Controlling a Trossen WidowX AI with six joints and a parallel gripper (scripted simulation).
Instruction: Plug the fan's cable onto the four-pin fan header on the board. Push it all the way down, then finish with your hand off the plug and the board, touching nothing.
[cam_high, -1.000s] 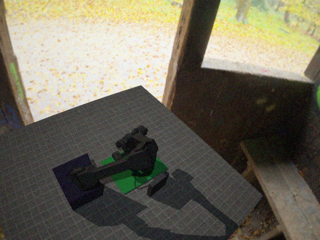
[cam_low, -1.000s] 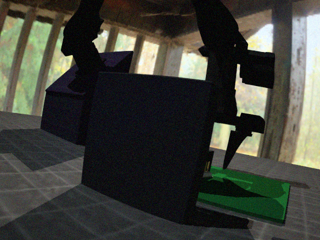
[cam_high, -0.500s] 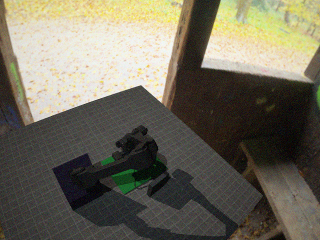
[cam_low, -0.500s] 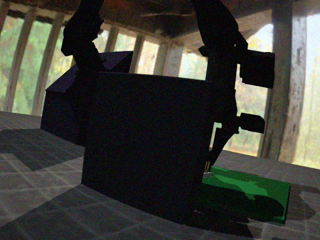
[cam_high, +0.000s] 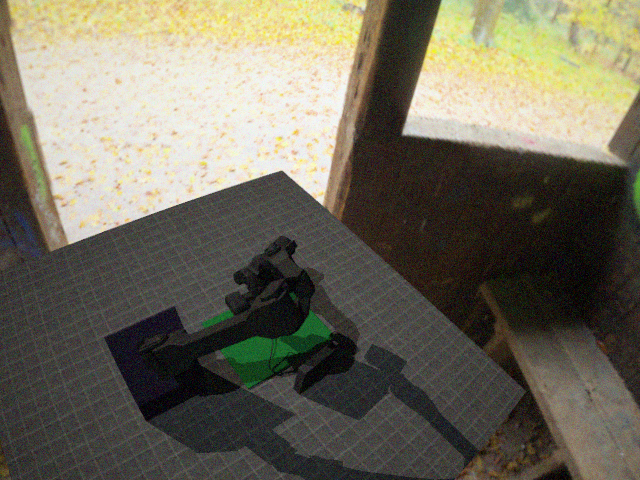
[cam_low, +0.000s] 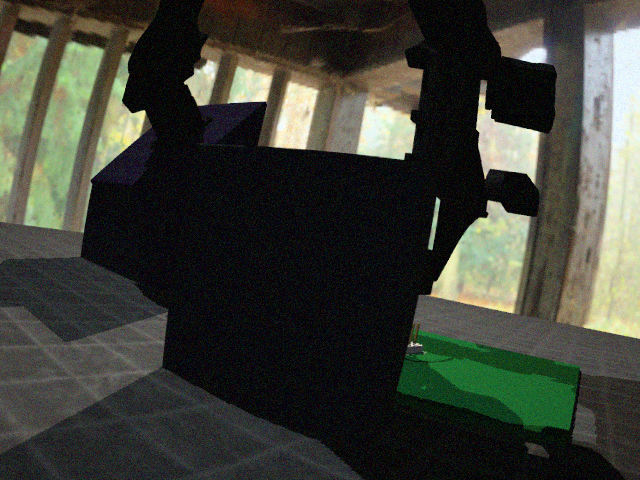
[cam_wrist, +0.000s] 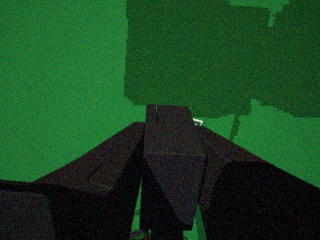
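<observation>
The fan header lies 6 cm below my gripper tip, 4 cm to the right of it and 1 cm ahead of it. Also, from my gripper tip: green board 8 cm below, 4 cm to the right, 1 cm ahead; then dark fan 22 cm to the right, 2 cm ahead; then fan plug 1 cm to the right, 1 cm above.
</observation>
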